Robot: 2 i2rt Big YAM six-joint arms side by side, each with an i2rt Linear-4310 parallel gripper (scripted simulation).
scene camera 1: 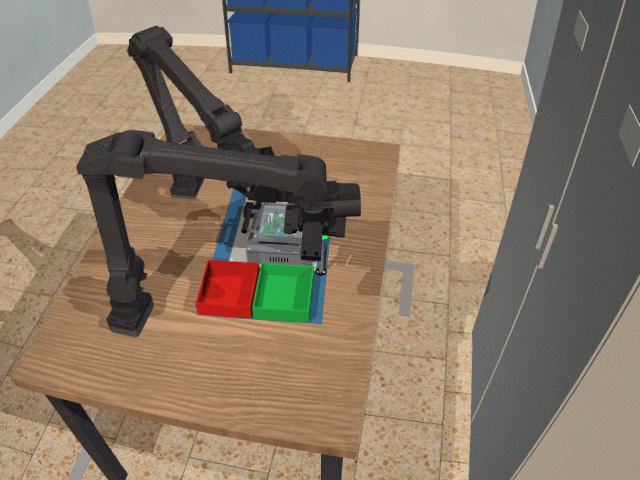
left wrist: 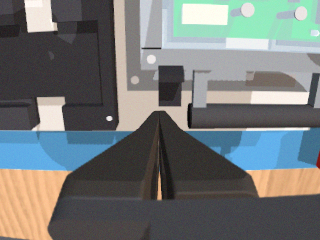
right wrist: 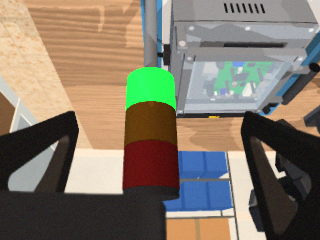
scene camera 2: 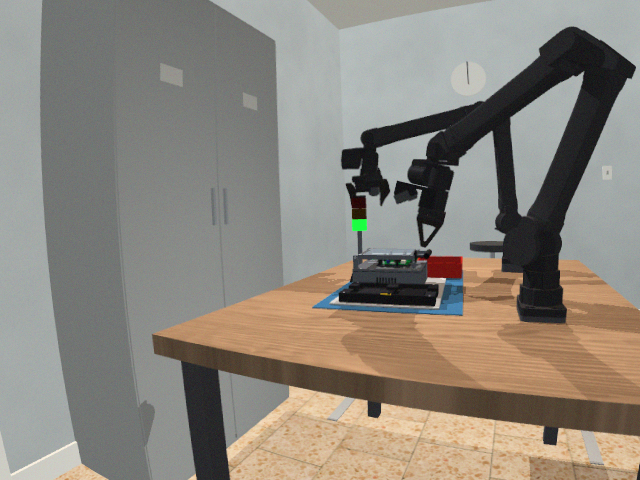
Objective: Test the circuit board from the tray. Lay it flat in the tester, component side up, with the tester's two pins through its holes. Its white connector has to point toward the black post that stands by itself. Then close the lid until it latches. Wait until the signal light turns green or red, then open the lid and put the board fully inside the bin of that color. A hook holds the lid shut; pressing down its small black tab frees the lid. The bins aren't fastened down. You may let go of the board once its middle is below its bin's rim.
Note:
In view: my left gripper (scene camera 2: 423,247), my right gripper (scene camera 2: 366,206), a red bin (scene camera 1: 225,283), a green bin (scene camera 1: 287,290) and a grey tester (left wrist: 79,62).
The red bin also shows in scene camera 2 (scene camera 2: 437,266). My left gripper also shows in the left wrist view (left wrist: 159,121). My right gripper also shows in scene camera 1 (scene camera 1: 316,230) and in the right wrist view (right wrist: 159,120). The right wrist view does not show the red bin: it is out of frame. The left wrist view misses the green bin: it is out of frame.

